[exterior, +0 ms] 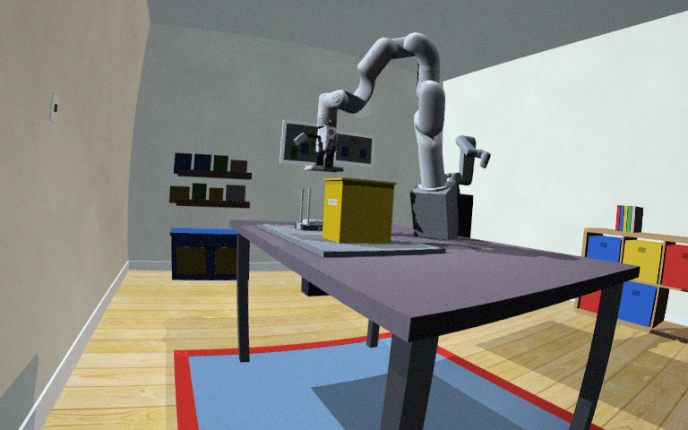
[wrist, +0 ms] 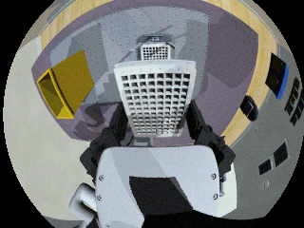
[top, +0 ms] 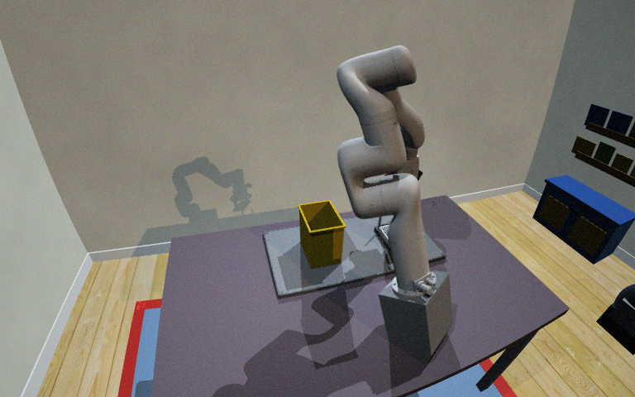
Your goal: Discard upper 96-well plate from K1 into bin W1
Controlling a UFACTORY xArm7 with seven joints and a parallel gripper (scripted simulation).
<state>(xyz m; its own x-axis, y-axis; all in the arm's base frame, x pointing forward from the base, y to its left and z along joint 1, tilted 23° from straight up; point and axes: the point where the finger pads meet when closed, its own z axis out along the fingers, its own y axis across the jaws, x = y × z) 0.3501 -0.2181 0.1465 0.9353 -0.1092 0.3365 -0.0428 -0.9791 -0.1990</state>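
My gripper is now 32 cm to the right of the yellow plastics bin W1, 15 cm above it and 3 cm short of it.
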